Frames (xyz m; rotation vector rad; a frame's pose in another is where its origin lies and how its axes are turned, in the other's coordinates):
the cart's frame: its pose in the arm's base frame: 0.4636 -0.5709 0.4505 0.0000 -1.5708 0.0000
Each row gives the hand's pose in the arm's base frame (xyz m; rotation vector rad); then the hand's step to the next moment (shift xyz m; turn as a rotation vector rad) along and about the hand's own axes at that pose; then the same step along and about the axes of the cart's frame.
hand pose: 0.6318 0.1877 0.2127 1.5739 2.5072 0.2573
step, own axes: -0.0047 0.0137 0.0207 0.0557 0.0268 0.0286
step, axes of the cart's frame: -0.0166 0.0028 -0.0188 -0.0244 0.0633 -0.0062
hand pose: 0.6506 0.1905 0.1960 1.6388 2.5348 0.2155
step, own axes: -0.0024 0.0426 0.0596 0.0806 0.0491 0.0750
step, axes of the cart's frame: -0.0508 0.0184 -0.0495 -0.0664 0.0977 -0.0241
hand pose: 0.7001 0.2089 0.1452 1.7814 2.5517 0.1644
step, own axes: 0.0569 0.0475 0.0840 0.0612 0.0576 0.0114
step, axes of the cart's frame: -0.0765 0.0756 -0.0315 -0.0031 0.0778 -0.0336
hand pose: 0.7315 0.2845 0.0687 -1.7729 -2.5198 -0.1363
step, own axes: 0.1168 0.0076 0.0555 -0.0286 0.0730 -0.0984
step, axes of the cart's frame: -0.0435 0.1177 0.0321 0.0979 -0.0126 -0.0780
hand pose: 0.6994 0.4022 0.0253 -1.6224 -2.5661 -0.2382
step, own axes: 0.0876 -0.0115 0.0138 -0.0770 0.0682 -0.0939
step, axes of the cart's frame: -0.0001 0.0755 0.0479 0.0852 -0.0568 -0.0944
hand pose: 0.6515 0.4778 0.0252 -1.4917 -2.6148 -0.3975
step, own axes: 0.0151 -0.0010 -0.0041 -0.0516 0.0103 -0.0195
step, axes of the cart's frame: 0.0071 0.0109 0.0088 0.0092 -0.0432 -0.0346
